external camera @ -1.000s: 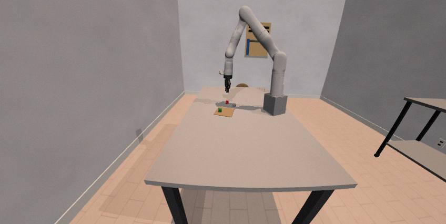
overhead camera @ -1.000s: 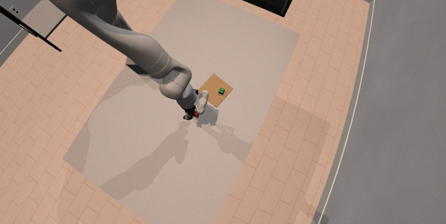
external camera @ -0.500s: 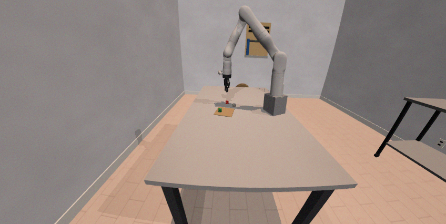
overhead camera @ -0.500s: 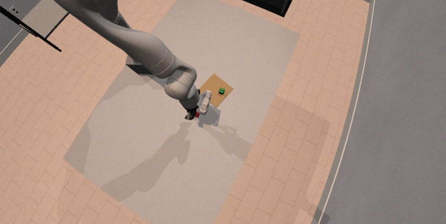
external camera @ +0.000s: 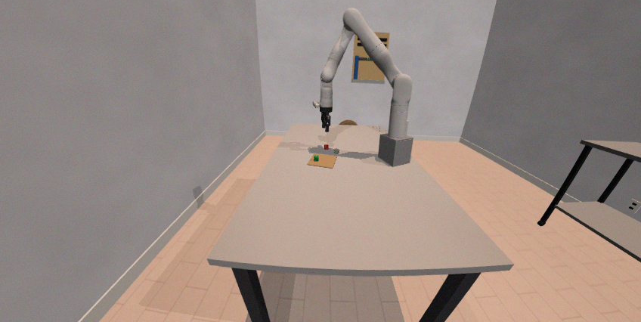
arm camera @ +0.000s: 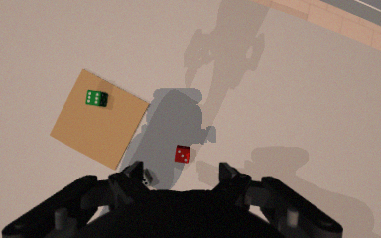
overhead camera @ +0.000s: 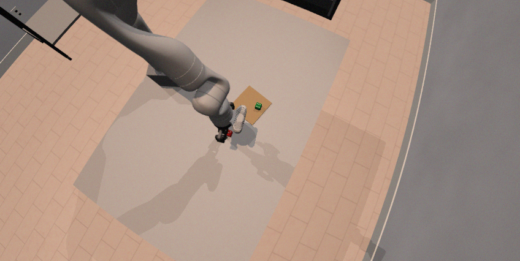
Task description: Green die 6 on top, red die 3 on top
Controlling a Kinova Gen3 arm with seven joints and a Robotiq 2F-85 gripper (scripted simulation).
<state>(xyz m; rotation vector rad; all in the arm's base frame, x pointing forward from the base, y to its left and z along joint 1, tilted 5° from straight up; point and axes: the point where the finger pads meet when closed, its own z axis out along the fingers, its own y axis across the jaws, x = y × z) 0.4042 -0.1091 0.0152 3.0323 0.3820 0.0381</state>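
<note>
Now: hand 120 mm above the red die and 10 mm past it. Round my hand: white die 120 mm below, 70 mm behind, 50 mm to the left; green die 170 mm to the left, 120 mm below, 40 mm ahead; tan mat 160 mm to the left, 140 mm below, 10 mm ahead.
</note>
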